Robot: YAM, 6 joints.
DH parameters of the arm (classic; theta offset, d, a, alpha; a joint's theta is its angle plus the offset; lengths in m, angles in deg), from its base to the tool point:
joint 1: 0 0.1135 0.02 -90
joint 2: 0 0 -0.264 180
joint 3: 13.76 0 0.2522 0
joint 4: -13.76 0 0.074 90
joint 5: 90 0 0 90
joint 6: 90 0.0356 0 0
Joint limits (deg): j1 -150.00..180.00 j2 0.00..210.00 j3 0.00..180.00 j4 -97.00..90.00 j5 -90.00..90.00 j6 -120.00..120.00
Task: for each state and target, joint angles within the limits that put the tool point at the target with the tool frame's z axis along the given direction. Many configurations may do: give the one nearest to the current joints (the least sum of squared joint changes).
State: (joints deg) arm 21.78 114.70 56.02 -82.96 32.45 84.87
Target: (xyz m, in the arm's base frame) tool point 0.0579 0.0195 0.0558 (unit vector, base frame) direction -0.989 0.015 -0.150
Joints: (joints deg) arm 11.52 126.95 20.79 -65.01 -12.24 84.87
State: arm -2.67 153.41 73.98 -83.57 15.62 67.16
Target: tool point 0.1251 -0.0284 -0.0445 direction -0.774 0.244 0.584
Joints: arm -13.66 175.37 56.43 -96.87 -3.12 67.16
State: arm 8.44 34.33 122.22 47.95 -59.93 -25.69
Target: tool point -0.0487 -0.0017 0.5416 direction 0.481 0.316 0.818
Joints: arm 11.13 24.87 74.74 7.05 -12.54 -25.69
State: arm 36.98 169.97 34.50 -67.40 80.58 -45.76
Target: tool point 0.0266 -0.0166 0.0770 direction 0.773 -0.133 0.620
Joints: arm 85.55 209.88 16.25 -69.69 51.37 -45.76
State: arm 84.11 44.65 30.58 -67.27 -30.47 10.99
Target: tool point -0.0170 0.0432 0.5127 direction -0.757 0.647 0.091
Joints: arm 63.74 37.76 79.79 -21.67 -74.83 10.99
